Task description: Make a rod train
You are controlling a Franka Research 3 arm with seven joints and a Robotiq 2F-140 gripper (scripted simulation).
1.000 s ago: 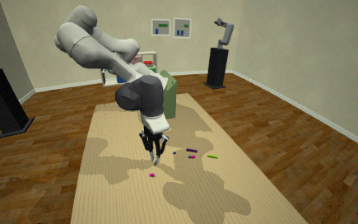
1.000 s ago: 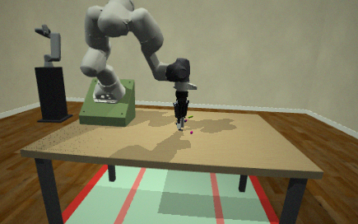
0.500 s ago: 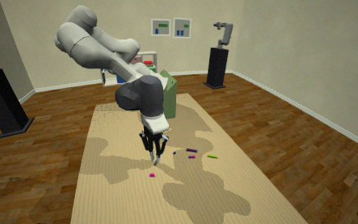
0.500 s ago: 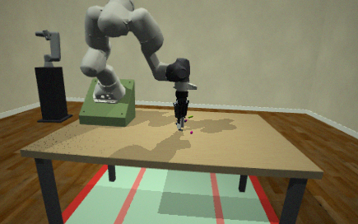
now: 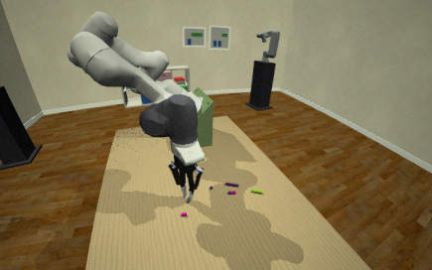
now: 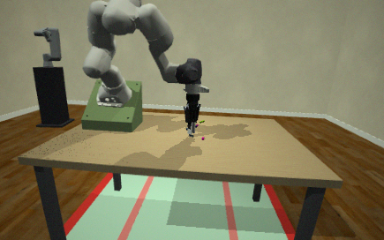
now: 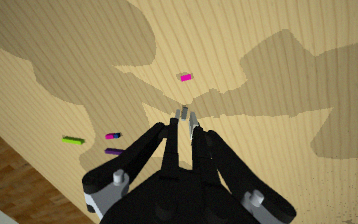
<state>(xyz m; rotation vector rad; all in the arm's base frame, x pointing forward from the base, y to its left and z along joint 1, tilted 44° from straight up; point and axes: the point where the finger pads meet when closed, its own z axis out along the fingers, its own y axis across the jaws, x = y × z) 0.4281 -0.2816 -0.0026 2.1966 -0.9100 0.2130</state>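
My hand is 5 cm above the grey rod. The rest, counted from my hand: purple rod 21 cm to the left, 5 cm below, 1 cm ahead; then dark blue piece 11 cm to the left, 5 cm below, 2 cm behind; then lime rod 28 cm to the left, 10 cm ahead, 5 cm below.
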